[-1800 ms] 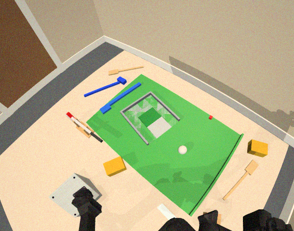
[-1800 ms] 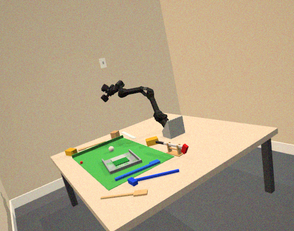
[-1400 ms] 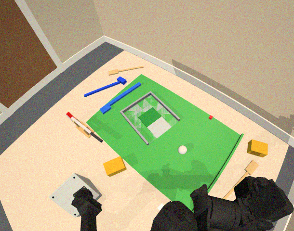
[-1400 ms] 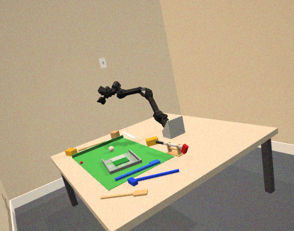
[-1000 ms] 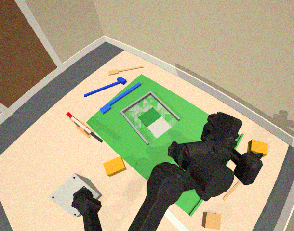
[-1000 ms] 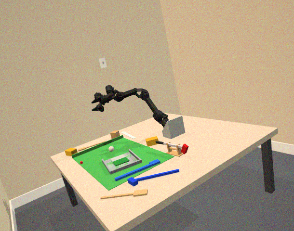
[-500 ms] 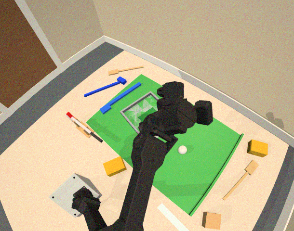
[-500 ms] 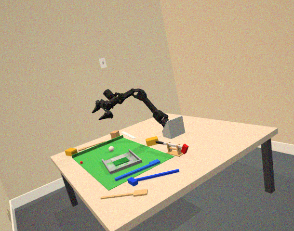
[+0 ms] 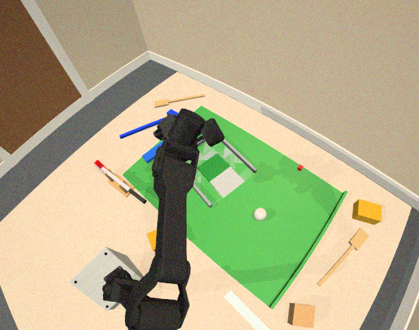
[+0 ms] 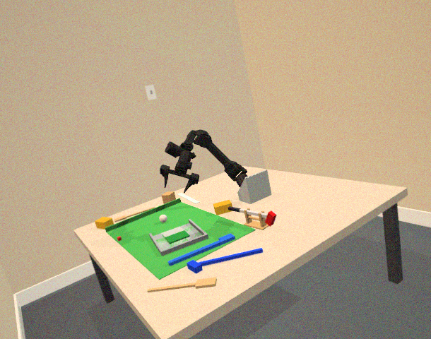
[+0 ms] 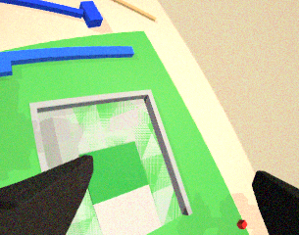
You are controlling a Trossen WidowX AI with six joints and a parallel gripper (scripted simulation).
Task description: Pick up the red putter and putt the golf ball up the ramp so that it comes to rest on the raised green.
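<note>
My gripper tip is 27 cm past the wooden putter stand, 21 cm to the right of it and 19 cm above it. From my gripper tip the other things lie so: small red marker: 27 cm ahead, 23 cm to the right, 21 cm below; then white golf ball: 3 cm ahead, 25 cm to the right, 20 cm below; then green mat: 3 cm ahead, 9 cm to the right, 22 cm below.
</note>
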